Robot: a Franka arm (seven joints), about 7 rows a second.
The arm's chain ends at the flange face. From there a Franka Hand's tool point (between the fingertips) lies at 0.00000 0.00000 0.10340 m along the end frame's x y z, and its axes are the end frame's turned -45 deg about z.
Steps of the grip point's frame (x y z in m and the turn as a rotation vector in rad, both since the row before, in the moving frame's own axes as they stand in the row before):
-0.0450, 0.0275, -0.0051, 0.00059, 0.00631, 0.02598
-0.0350, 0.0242, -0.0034, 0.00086, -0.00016, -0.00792
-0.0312, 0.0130, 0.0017, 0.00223, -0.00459, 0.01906
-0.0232, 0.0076, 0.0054, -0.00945, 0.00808, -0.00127
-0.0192, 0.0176, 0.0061, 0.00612, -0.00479, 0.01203
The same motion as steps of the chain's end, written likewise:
-0.0128, 0.0518, -0.0051, 0.00488, 0.00404, 0.02598
-0.0076, 0.0419, -0.0034, 0.00049, -0.00072, -0.00792
-0.0124, 0.0311, 0.0017, -0.00167, -0.00482, 0.01906
-0.0123, 0.0217, 0.0054, -0.00097, 0.01240, -0.00127
-0.0003, 0.0261, 0.0061, 0.00094, -0.00771, 0.01203

